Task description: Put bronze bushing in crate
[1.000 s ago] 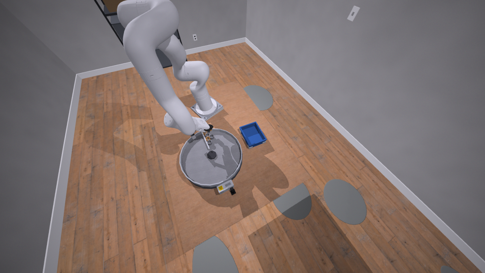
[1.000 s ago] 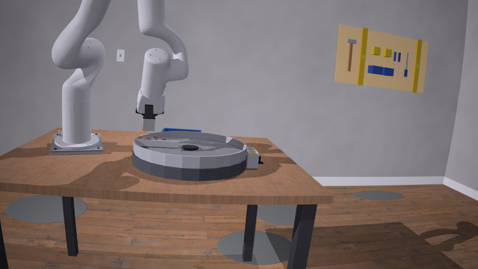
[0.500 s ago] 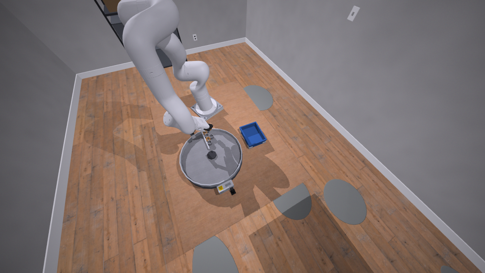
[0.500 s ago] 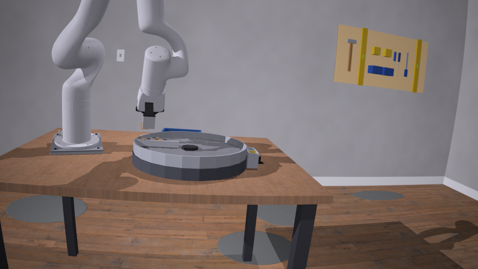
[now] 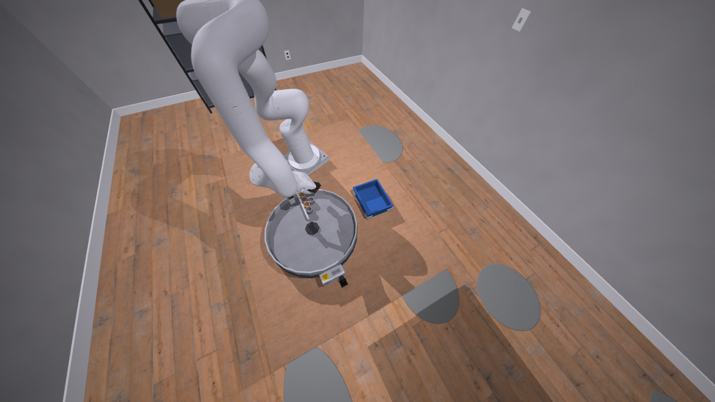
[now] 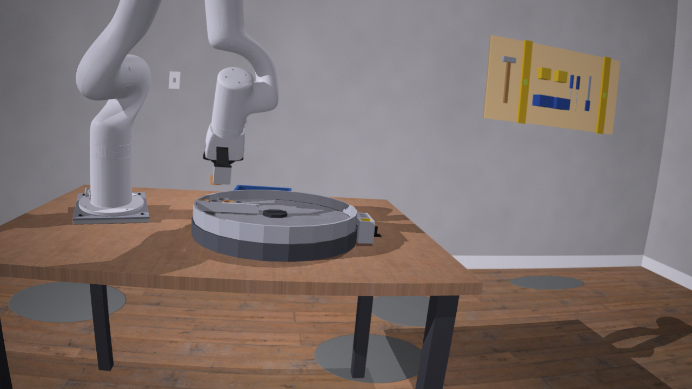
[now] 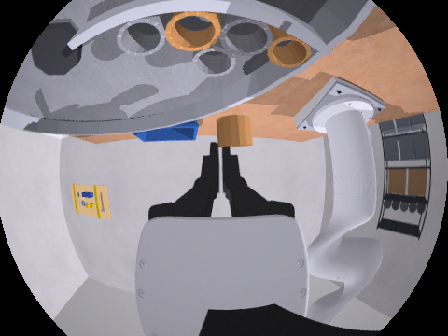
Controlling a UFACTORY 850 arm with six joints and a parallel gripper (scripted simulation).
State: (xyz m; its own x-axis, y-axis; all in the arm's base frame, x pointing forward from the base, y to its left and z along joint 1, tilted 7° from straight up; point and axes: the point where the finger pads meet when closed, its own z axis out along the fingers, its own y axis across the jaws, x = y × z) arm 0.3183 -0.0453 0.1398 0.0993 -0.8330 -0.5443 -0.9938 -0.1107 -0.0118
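Now: the blue crate 25 cm to the left of my hand, 14 cm ahead of it and 13 cm below it. Round my hand: turning table (14 cm ahead, 10 cm to the right, 10 cm below).
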